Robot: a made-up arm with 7 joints.
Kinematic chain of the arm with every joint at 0, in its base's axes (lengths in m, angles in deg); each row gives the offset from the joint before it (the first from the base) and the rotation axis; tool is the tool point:
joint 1: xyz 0 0 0.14 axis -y
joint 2: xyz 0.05 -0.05 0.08 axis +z
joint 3: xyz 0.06 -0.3 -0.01 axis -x
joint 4: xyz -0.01 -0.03 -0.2 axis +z
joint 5: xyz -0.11 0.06 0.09 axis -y
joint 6: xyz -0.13 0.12 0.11 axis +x
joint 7: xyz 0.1 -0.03 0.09 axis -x
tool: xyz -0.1 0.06 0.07
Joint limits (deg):
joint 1: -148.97..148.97
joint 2: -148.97..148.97
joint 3: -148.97..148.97
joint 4: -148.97..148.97
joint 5: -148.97..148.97
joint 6: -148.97..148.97
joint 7: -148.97..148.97
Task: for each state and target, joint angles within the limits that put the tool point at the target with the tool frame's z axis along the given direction. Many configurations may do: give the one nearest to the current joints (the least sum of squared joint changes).
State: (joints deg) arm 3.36 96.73 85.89 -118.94 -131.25 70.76 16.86
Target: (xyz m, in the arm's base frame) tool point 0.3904 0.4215 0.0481 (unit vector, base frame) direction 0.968 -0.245 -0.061
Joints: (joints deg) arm -28.82 130.13 71.67 -66.97 -148.97 52.16 -13.22
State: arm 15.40 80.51 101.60 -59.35 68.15 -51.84 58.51
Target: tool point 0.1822 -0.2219 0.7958 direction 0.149 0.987 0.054
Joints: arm 73.94 70.06 123.18 -32.61 108.69 -67.62 82.86
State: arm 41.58 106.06 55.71 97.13 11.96 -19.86 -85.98
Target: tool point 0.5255 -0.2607 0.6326 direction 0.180 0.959 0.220
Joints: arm 16.41 75.63 33.37 91.50 36.98 -15.59 -95.53
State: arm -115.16 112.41 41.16 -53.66 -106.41 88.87 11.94
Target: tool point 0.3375 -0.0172 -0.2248 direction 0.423 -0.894 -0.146
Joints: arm -60.36 78.63 42.32 -74.61 -109.88 79.42 10.44
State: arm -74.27 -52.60 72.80 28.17 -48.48 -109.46 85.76
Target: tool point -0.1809 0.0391 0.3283 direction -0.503 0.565 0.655
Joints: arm -58.71 -71.17 80.20 21.30 -51.28 -98.40 65.43
